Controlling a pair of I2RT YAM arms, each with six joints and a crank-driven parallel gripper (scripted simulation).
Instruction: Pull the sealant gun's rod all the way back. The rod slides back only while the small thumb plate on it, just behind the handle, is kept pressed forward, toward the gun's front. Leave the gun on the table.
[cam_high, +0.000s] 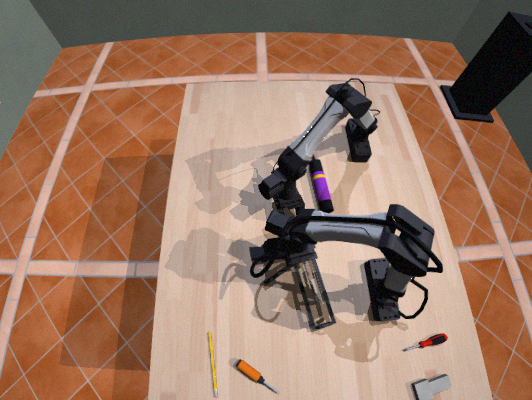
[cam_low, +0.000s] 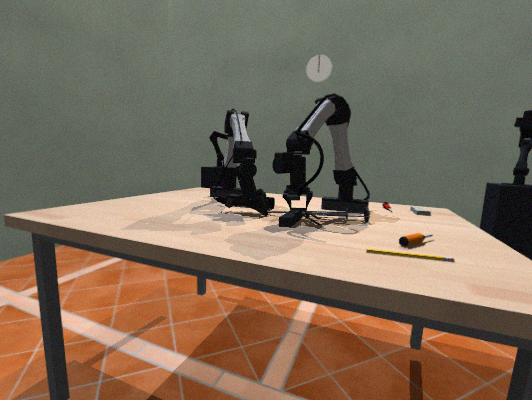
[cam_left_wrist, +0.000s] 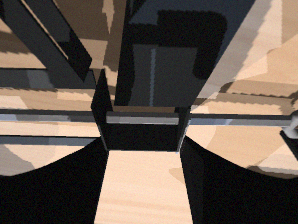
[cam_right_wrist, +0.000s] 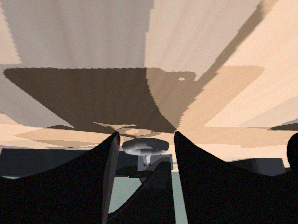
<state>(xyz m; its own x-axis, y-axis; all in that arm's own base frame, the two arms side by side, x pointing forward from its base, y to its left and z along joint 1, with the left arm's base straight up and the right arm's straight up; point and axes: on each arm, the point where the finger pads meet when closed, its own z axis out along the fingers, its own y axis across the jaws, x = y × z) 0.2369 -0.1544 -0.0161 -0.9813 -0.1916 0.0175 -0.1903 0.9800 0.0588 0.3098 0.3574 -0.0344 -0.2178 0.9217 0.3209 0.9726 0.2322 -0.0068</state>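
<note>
Now: left hand 1 cm short of the rod, 3 cm to the right of it and 1 cm above it. From my left hand the other things lie so: sealant cartridge (6 cm behind, 27 cm to the right); yellow pencil (30 cm ahead, 37 cm to the left, 2 cm below); thumb plate (2 cm ahead, 2 cm to the right, 1 cm below).
</note>
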